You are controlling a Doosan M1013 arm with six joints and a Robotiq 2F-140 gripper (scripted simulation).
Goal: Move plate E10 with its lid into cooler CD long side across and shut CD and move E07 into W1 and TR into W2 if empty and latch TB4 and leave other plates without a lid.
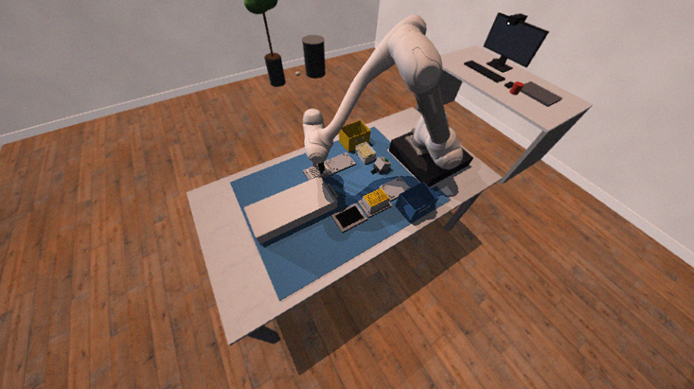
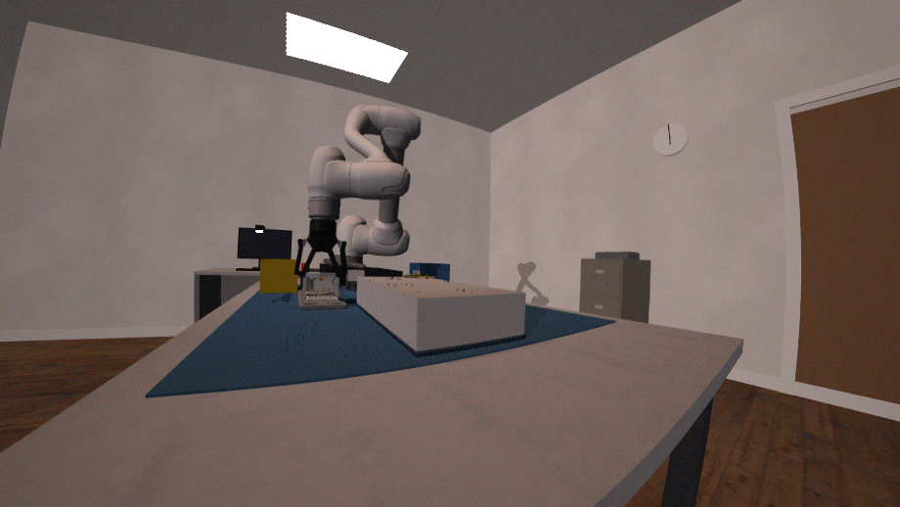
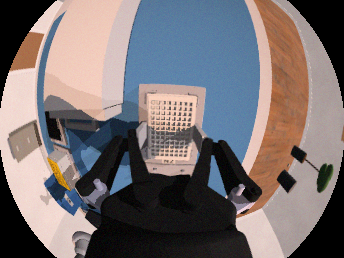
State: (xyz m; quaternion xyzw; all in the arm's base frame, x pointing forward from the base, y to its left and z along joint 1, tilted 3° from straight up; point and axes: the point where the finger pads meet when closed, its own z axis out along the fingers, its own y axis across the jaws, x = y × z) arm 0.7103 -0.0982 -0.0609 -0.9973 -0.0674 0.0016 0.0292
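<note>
Right now the white gridded plate is 20 mm below my hand. Round my hand: cooler drawer: 210 mm to the left, 140 mm ahead, 10 mm below; white cooler CD: 220 mm to the left, 180 mm ahead; label N2: 70 mm behind, 30 mm below, 10 mm to the right.
</note>
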